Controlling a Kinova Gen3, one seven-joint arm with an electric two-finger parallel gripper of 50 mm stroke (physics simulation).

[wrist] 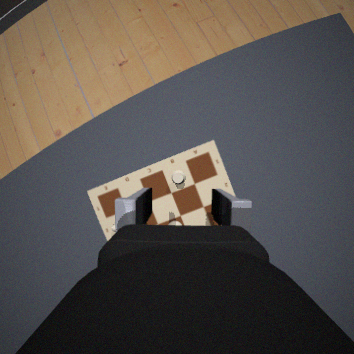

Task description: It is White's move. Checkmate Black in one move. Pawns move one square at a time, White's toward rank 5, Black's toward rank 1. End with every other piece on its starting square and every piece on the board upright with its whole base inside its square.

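Places are measured from the arm's base along level axes (x ahead, y left, z up), in centimetres.
Pixels of known places: gripper, fingertip midpoint: (181,200).
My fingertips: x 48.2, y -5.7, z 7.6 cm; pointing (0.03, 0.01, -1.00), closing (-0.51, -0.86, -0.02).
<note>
Behind a point stands the place of what it marks.
The chessboard (134,182) {x 52.5, y 0.5, z -7.2 cm} lies below, its rank 1 side showing and much of the rest hidden by the gripper body. A white piece with a flat round top, apparently a rook (178,177) {x 49.8, y -5.9, z -3.9 cm}, stands upright on B1. Part of a pale piece top (175,224) {x 43.8, y -1.9, z -6.3 cm} shows at the edge of the black gripper body, around C3. A small pale piece (115,228) partly shows near E2, left of the left finger. No black piece can be made out. My gripper (181,200) {x 48.2, y -5.7, z 7.6 cm} is open and empty, above the board, its fingers on either side of B2 in the view.
The board rests on a dark grey table top (280,125) {x 48.8, y -24.5, z -7.8 cm}. The table's curved edge runs across the upper left, with a wooden plank floor (100,60) beyond it. Two dark shadows fall on the board between the fingers.
</note>
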